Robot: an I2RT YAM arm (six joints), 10 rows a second.
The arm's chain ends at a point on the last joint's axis. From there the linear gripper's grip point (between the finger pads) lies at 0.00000 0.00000 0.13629 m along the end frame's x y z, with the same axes.
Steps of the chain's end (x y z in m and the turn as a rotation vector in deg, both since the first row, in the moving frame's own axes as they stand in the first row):
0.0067, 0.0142, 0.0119, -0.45, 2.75, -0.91
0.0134, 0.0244, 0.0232, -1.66, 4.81, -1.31
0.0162, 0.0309, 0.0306, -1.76, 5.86, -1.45
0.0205, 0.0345, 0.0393, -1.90, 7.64, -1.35
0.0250, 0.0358, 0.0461, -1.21, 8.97, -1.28
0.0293, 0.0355, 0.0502, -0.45, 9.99, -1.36
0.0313, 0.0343, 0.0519, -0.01, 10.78, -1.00
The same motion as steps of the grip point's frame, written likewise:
0.0132, 0.0152, 0.0117, -0.45, 2.75, -0.91
0.0249, 0.0282, 0.0227, -1.66, 4.81, -1.31
0.0302, 0.0349, 0.0298, -1.76, 5.86, -1.45
0.0387, 0.0388, 0.0380, -1.90, 7.64, -1.35
0.0463, 0.0384, 0.0444, -1.21, 8.97, -1.28
0.0530, 0.0363, 0.0481, -0.45, 9.99, -1.36
0.0568, 0.0341, 0.0495, -0.01, 10.78, -1.00

